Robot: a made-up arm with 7 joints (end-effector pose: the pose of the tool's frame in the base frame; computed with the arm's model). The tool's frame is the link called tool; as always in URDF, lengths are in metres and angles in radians.
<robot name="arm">
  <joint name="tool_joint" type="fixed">
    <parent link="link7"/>
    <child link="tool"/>
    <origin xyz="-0.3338 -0.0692 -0.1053" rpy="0 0 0"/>
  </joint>
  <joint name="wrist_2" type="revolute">
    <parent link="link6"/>
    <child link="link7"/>
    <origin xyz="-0.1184 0.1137 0.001" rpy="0 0 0"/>
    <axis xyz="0 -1 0"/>
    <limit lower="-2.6" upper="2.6"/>
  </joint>
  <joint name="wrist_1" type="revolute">
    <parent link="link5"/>
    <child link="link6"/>
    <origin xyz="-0.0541 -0.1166 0.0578" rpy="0 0 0"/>
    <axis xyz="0 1 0"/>
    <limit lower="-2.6" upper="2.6"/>
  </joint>
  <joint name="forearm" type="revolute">
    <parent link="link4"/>
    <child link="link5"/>
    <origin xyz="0.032 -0.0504 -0.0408" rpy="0 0 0"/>
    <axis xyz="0 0 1"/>
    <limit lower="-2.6" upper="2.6"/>
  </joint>
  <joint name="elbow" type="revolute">
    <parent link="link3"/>
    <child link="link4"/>
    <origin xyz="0.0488 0.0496 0.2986" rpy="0 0 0"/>
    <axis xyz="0 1 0"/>
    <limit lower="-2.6" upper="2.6"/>
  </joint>
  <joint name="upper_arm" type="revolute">
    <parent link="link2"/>
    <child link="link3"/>
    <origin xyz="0.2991 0.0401 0.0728" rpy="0 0 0"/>
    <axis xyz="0 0 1"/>
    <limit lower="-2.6" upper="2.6"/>
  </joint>
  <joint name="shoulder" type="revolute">
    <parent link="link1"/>
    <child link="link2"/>
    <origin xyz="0.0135 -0.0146 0.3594" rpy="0 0 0"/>
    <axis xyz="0 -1 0"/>
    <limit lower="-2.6" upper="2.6"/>
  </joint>
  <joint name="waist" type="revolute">
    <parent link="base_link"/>
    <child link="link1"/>
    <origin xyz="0 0 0.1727" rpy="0 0 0"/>
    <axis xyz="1 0 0"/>
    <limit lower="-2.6" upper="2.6"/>
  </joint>
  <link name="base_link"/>
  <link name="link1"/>
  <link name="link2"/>
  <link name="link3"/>
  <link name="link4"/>
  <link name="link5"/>
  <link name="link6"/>
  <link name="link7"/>
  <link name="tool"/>
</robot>
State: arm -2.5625 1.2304 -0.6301 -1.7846 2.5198 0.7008 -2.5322
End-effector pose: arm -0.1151 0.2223 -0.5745 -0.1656 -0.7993 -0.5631 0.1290
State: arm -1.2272 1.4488 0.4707 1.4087 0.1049 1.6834 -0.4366
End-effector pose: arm -0.2512 1.1995 0.3835 -0.4289 0.5956 -0.6163 0.2853
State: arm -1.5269 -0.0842 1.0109 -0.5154 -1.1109 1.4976 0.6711
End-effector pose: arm -0.0359 0.9070 0.2621 -0.4751 0.2508 -0.1907 0.8216
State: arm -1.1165 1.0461 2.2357 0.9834 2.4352 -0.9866 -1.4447
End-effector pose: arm 0.1835 0.7482 0.1064 0.1022 -0.7944 -0.0894 0.5920
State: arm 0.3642 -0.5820 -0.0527 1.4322 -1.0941 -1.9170 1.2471
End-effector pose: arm 0.4621 -0.4087 0.4210 -0.1578 -0.5229 0.3446 0.7635
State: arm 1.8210 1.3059 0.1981 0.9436 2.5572 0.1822 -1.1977
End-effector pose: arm -0.0431 -1.2187 -0.1315 -0.3342 -0.3691 0.5140 0.6985
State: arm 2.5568 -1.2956 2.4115 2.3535 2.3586 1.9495 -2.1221
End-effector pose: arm 0.5225 -0.1403 -0.2350 -0.2270 -0.2971 -0.9041 0.2069
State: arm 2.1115 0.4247 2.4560 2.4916 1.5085 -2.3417 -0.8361
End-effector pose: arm 0.1680 -0.8380 -0.6077 0.4316 -0.1238 0.7423 0.4973
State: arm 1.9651 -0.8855 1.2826 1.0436 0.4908 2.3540 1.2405
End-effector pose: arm 0.8611 -0.4276 0.2764 -0.2238 -0.1434 0.9485 0.1722
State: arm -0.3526 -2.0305 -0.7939 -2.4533 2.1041 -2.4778 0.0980
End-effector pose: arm 0.0782 -0.0444 -0.3044 0.7258 -0.0816 0.5807 0.3597
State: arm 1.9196 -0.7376 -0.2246 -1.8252 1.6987 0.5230 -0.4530
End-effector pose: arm 0.2697 -0.5814 -0.3803 0.1255 -0.2448 0.2275 0.9341
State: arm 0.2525 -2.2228 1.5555 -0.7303 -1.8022 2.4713 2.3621
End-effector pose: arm 0.3452 0.0553 0.3117 0.1154 0.9064 -0.2535 0.3177
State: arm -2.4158 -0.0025 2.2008 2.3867 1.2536 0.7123 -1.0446
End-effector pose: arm 0.2843 -0.0495 -0.3771 -0.4346 -0.0843 0.4847 0.7544
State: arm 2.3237 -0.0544 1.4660 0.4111 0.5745 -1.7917 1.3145
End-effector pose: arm 0.2560 -0.6865 0.0553 -0.5220 0.2736 0.4300 0.6839
